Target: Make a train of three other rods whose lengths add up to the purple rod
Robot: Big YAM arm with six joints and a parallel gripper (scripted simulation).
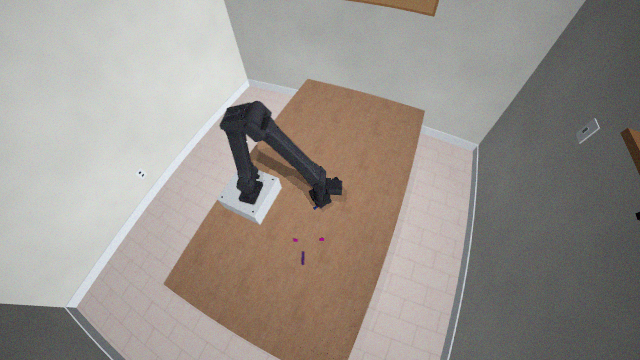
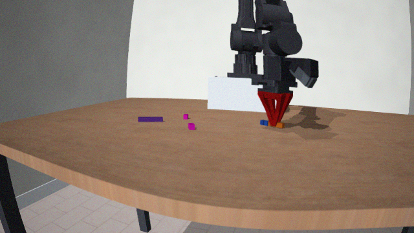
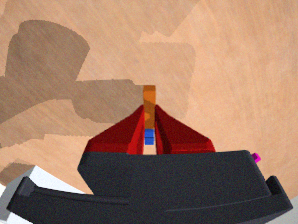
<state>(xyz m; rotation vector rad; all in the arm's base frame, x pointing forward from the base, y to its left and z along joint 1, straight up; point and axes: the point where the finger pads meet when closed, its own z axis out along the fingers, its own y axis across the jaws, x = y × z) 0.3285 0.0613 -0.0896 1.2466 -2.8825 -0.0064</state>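
The orange rod is right at my hand. From my hand the other things lie so: purple rod 28 cm to the right, 1 cm below, 1 cm behind.
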